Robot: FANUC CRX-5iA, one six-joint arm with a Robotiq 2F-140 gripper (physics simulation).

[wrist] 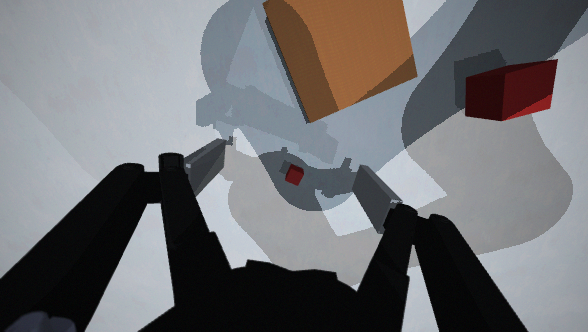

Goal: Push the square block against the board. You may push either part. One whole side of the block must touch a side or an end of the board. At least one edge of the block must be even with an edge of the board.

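Frame: origin at the arm's base, x left, y back, z up, level; centimetres.
Where they show: gripper, between the fingertips: (291, 165).
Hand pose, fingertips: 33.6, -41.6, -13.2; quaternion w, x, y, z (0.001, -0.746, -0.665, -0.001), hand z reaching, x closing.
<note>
Things, the pixels of their top centre, and the offset from my fingertips, as dx, dy, dz. Level surfaces: height alone.
- orange board, centre of its top: (344, 41) -10.8, +3.6, -1.5
- small red square block, centre of its top: (294, 177) +2.4, +0.5, -2.7
- larger red block, centre of its top: (528, 91) -8.1, +19.6, -0.3
- pale table top, height of its surface: dz -4.3
An orange board (360, 50) lies at the top centre of the wrist view, turned at an angle and cut off by the upper edge. A small red square block (294, 175) lies on the pale surface below the board's near corner, apart from it and turned at an angle. A larger red block (529, 90) is at the upper right, also apart from the board. My gripper (291, 165) is open and empty. In the view, the small block shows between the two spread fingers and touches neither pad. How high the fingertips are above the surface is hard to tell.
The pale table top (75, 60) carries large overlapping shadows of the arm and gripper around the small block and the board. The larger red block stands to the right of the board, with a gap between them.
</note>
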